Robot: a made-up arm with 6 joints. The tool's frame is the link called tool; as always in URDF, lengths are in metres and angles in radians. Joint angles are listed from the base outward.
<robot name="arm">
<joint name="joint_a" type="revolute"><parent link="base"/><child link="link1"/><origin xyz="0 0 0.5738" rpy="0 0 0"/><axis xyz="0 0 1"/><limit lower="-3.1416" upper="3.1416"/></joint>
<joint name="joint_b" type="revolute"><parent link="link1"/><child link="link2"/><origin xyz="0.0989 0 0" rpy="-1.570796 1.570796 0"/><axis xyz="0 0 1"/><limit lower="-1.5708" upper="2.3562"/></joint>
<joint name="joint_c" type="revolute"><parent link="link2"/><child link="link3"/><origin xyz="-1.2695 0 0" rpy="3.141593 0 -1.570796"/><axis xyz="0 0 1"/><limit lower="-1.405" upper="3.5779"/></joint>
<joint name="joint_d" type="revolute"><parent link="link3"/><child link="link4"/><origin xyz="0 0.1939 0" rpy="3.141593 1.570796 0"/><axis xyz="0 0 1"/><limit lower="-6.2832" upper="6.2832"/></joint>
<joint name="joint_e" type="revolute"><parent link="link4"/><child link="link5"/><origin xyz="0 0 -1.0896" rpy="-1.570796 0 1.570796"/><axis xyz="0 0 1"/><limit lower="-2.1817" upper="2.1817"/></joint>
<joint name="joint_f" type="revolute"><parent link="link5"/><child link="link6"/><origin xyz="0 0.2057 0" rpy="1.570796 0 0"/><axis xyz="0 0 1"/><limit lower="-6.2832" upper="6.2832"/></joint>
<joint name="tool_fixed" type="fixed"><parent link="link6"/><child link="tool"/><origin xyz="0 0 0" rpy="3.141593 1.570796 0"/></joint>
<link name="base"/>
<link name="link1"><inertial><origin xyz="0.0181 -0.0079 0.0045"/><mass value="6.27"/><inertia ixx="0.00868" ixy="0" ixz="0" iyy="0.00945" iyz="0" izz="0.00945"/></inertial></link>
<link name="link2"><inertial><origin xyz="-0.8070 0.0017 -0.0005"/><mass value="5.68"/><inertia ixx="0.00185" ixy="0" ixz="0" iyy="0.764" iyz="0" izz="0.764"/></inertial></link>
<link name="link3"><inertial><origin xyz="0.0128 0.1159 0.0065"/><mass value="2.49"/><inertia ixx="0.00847" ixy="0" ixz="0" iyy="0.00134" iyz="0" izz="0.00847"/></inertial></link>
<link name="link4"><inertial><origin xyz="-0.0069 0.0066 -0.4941"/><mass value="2.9"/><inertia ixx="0.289" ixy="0" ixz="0" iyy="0.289" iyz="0" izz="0.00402"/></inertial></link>
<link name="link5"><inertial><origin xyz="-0.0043 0.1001 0.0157"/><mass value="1.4"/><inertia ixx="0.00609" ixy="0" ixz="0" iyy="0.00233" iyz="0" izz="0.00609"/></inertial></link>
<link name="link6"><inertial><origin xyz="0.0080 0.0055 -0.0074"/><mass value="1.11"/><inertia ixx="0.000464" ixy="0" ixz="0" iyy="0.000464" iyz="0" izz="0.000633"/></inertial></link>
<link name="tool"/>
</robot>
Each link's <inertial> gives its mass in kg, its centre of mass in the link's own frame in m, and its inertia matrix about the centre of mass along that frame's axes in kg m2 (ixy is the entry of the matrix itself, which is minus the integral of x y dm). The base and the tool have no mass. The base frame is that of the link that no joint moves.
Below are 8 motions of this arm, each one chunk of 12 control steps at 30 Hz.
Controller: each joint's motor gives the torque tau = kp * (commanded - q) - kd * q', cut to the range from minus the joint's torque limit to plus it. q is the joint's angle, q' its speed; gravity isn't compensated. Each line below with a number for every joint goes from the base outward.
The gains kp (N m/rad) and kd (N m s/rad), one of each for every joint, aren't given. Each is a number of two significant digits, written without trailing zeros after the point. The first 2 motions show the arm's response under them.
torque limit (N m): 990 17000 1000 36 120 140
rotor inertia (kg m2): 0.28 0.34 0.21 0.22 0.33 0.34
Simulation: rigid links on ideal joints. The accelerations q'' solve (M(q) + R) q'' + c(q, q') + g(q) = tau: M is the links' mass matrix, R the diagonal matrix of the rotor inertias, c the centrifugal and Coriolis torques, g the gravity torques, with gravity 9.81 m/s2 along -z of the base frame. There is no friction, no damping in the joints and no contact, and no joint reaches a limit. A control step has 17 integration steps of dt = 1/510 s. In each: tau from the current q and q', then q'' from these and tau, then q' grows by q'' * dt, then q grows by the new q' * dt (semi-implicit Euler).
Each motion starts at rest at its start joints. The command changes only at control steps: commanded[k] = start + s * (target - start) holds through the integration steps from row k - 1 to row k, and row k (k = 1, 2, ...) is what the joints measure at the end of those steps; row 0 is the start. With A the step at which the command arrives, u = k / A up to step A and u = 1 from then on. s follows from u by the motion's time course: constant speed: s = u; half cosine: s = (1 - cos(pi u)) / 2; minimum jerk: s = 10 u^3 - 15 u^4 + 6 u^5; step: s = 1 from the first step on.
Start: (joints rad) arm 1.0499 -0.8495 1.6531 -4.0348 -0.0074 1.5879
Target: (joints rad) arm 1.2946 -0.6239 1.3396 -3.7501 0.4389 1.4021
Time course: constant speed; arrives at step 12
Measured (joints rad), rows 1 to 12:
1: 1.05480 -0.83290 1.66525 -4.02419 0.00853 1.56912
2: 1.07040 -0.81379 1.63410 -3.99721 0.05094 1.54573
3: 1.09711 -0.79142 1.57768 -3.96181 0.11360 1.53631
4: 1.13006 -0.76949 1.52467 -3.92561 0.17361 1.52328
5: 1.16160 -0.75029 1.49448 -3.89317 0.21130 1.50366
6: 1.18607 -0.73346 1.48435 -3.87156 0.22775 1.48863
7: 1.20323 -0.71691 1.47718 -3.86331 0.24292 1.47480
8: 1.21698 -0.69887 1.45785 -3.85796 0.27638 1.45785
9: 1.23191 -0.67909 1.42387 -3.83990 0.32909 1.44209
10: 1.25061 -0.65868 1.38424 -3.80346 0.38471 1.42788
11: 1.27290 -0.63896 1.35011 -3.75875 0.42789 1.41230
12: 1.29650 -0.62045 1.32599 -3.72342 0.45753 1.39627
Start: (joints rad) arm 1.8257 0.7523 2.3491 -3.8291 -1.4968 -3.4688
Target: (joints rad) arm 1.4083 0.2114 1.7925 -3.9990 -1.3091 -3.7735
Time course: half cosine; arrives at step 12
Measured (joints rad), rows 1 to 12:
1: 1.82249 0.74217 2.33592 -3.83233 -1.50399 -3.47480
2: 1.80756 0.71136 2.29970 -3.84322 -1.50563 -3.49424
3: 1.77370 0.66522 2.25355 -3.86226 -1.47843 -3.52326
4: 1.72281 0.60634 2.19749 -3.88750 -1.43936 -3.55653
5: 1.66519 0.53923 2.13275 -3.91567 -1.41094 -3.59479
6: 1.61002 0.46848 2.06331 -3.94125 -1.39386 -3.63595
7: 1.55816 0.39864 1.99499 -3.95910 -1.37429 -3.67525
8: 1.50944 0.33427 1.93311 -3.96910 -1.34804 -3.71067
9: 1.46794 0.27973 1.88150 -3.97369 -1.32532 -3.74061
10: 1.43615 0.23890 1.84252 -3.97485 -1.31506 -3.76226
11: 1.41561 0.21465 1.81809 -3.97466 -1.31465 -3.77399
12: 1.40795 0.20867 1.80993 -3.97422 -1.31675 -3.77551
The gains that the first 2 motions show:
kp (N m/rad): 8100 110000 5800 250 590 1100
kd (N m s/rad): 140 930 57 2.3 3.9 5.6
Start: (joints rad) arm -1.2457 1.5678 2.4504 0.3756 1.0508 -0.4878
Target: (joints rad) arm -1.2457 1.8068 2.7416 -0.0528 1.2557 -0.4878
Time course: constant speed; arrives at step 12
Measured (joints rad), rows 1 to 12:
1: -1.24540 1.59392 2.48439 0.35784 1.05355 -0.48781
2: -1.24483 1.61357 2.49847 0.31225 1.09841 -0.48782
3: -1.24437 1.63393 2.51895 0.25831 1.12660 -0.48788
4: -1.24450 1.65357 2.54664 0.21326 1.12883 -0.48781
5: -1.24525 1.67299 2.57515 0.18064 1.13426 -0.48775
6: -1.24617 1.69297 2.60008 0.15338 1.15884 -0.48780
7: -1.24669 1.71313 2.62237 0.12270 1.18751 -0.48782
8: -1.24662 1.73315 2.64534 0.08519 1.20330 -0.48779
9: -1.24617 1.75298 2.66985 0.04393 1.21113 -0.48779
10: -1.24567 1.77282 2.69480 0.00449 1.22524 -0.48779
11: -1.24536 1.79276 2.71942 -0.03042 1.24802 -0.48779
12: -1.24527 1.81270 2.74389 -0.06270 1.27014 -0.48778

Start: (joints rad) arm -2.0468 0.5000 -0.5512 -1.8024 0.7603 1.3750
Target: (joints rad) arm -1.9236 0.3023 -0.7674 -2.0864 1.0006 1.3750
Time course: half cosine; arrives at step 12
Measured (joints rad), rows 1 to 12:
1: -2.04603 0.49671 -0.55760 -1.80215 0.75947 1.37494
2: -2.04238 0.48521 -0.57336 -1.81123 0.76693 1.37490
3: -2.03383 0.46821 -0.59211 -1.83920 0.79418 1.37498
4: -2.02020 0.44660 -0.61375 -1.87896 0.83002 1.37501
5: -2.00288 0.42199 -0.63958 -1.91944 0.86085 1.37498
6: -1.98409 0.39614 -0.66872 -1.95753 0.88658 1.37495
7: -1.96620 0.37068 -0.69809 -1.99611 0.91493 1.37493
8: -1.95096 0.34728 -0.72475 -2.03533 0.94743 1.37494
9: -1.93892 0.32758 -0.74709 -2.06995 0.97660 1.37497
10: -1.92986 0.31298 -0.76403 -2.09430 0.99501 1.37497
11: -1.92377 0.30445 -0.77419 -2.10665 1.00212 1.37495
12: -1.92125 0.30254 -0.77650 -2.10834 1.00154 1.37493

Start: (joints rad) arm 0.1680 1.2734 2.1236 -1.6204 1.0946 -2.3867
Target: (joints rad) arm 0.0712 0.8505 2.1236 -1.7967 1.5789 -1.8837
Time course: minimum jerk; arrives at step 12
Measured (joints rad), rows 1 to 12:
1: 0.16795 1.27236 2.12085 -1.62359 1.09968 -2.38377
2: 0.16739 1.25849 2.10575 -1.64730 1.11921 -2.36511
3: 0.16513 1.22774 2.09490 -1.70256 1.15364 -2.32213
4: 0.15946 1.17925 2.09703 -1.76232 1.20689 -2.26047
5: 0.14848 1.11741 2.11029 -1.78458 1.27654 -2.18672
6: 0.13072 1.04947 2.12663 -1.75713 1.35365 -2.10622
7: 0.10674 0.98342 2.13994 -1.70937 1.43006 -2.02867
8: 0.08121 0.92640 2.14851 -1.68246 1.49926 -1.96360
9: 0.06200 0.88384 2.15231 -1.69312 1.55289 -1.91624
10: 0.05502 0.85861 2.15058 -1.72672 1.58331 -1.88927
11: 0.05941 0.84969 2.14268 -1.76078 1.59044 -1.88140
12: 0.06874 0.85082 2.12944 -1.78856 1.58448 -1.88414

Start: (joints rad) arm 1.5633 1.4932 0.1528 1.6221 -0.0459 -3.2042
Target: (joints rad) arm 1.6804 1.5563 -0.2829 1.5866 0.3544 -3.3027
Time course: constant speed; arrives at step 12
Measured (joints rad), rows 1 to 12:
1: 1.56439 1.49865 0.13773 1.62085 -0.02576 -3.21418
2: 1.56889 1.50517 0.08645 1.61591 0.02171 -3.22645
3: 1.57870 1.51283 0.02398 1.60961 0.07066 -3.23127
4: 1.59365 1.51881 -0.02428 1.60878 0.10266 -3.23828
5: 1.61106 1.52310 -0.05093 1.61225 0.12712 -3.24891
6: 1.62757 1.52703 -0.06998 1.61035 0.16020 -3.25696
7: 1.64105 1.53180 -0.09869 1.59914 0.20170 -3.26423
8: 1.65099 1.53762 -0.14085 1.58735 0.23943 -3.27308
9: 1.65800 1.54363 -0.18723 1.58646 0.26743 -3.28133
10: 1.66336 1.54907 -0.22742 1.59553 0.29274 -3.28891
11: 1.66878 1.55397 -0.25953 1.60100 0.32426 -3.29731
12: 1.67586 1.55882 -0.28951 1.59261 0.36142 -3.30589

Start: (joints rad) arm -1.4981 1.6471 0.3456 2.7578 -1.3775 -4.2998
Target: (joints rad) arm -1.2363 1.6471 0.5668 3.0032 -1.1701 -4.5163
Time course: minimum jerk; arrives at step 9
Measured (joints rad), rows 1 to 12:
1: -1.49766 1.64864 0.34625 2.75812 -1.37333 -4.30269
2: -1.49406 1.64958 0.35138 2.75746 -1.35321 -4.31975
3: -1.48156 1.65029 0.37718 2.75849 -1.31408 -4.35581
4: -1.45398 1.64979 0.42513 2.77625 -1.26599 -4.40132
5: -1.40807 1.64843 0.48429 2.82621 -1.22536 -4.44688
6: -1.34575 1.64694 0.53823 2.90675 -1.19897 -4.48602
7: -1.27440 1.64608 0.57338 2.99603 -1.18285 -4.51107
8: -1.20588 1.64627 0.58342 3.06785 -1.17313 -4.51900
9: -1.15378 1.64756 0.57258 3.10845 -1.16823 -4.51648
10: -1.12864 1.64935 0.55599 3.11903 -1.16199 -4.51545
11: -1.13369 1.65018 0.54819 3.10555 -1.15226 -4.51726
12: -1.16377 1.64962 0.55327 3.07190 -1.14917 -4.51674

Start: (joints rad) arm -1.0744 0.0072 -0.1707 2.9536 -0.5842 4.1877
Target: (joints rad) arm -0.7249 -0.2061 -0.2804 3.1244 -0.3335 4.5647
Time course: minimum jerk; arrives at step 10
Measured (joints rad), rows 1 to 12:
1: -1.07282 0.00508 -0.17680 2.95296 -0.58177 4.19147
2: -1.06156 -0.00695 -0.19295 2.94920 -0.56299 4.21415
3: -1.02922 -0.03189 -0.21035 2.94875 -0.52210 4.26374
4: -0.97197 -0.06733 -0.22389 2.97172 -0.47385 4.33000
5: -0.89943 -0.10801 -0.23552 3.02953 -0.43258 4.40187
6: -0.82876 -0.14732 -0.24834 3.10241 -0.39848 4.47106
7: -0.77320 -0.17896 -0.26264 3.15229 -0.36672 4.52584
8: -0.73778 -0.19875 -0.27583 3.15961 -0.33870 4.55771
9: -0.72234 -0.20626 -0.28477 3.13895 -0.32223 4.56758
10: -0.72178 -0.20596 -0.28922 3.11812 -0.32105 4.56448
11: -0.72534 -0.20565 -0.29186 3.11186 -0.32620 4.56292
12: -0.72615 -0.20585 -0.29045 3.11887 -0.32739 4.56537

